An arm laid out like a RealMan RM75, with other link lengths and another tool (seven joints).
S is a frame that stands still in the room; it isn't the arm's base.
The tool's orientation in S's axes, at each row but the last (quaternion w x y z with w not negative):
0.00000, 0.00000, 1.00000, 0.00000
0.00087, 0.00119, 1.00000, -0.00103
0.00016, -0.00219, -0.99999, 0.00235
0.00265, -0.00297, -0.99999, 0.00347
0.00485, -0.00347, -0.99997, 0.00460
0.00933, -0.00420, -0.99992, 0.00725
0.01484, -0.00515, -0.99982, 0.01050
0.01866, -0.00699, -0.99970, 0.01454
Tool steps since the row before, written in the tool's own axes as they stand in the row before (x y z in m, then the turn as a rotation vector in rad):
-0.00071, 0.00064, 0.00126, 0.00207, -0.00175, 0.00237
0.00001, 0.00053, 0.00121, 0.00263, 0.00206, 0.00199
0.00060, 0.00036, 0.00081, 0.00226, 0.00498, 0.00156
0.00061, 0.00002, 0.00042, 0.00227, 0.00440, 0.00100
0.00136, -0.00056, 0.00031, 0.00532, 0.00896, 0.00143
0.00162, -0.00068, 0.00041, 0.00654, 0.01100, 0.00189
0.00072, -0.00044, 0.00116, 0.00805, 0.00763, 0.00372
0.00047, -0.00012, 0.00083, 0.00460, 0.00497, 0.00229
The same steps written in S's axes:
0.00071, 0.00064, -0.00126, -0.00207, -0.00175, -0.00237
-0.00001, 0.00053, -0.00121, -0.00262, 0.00206, -0.00200
-0.00060, 0.00036, -0.00081, -0.00224, 0.00498, -0.00158
-0.00061, 0.00002, -0.00042, -0.00225, 0.00441, -0.00102
-0.00137, -0.00055, -0.00029, -0.00527, 0.00898, -0.00146
-0.00163, -0.00067, -0.00037, -0.00648, 0.01103, -0.00193
-0.00076, -0.00046, -0.00113, -0.00808, 0.00764, -0.00364
-0.00050, -0.00014, -0.00081, -0.00462, 0.00497, -0.00226

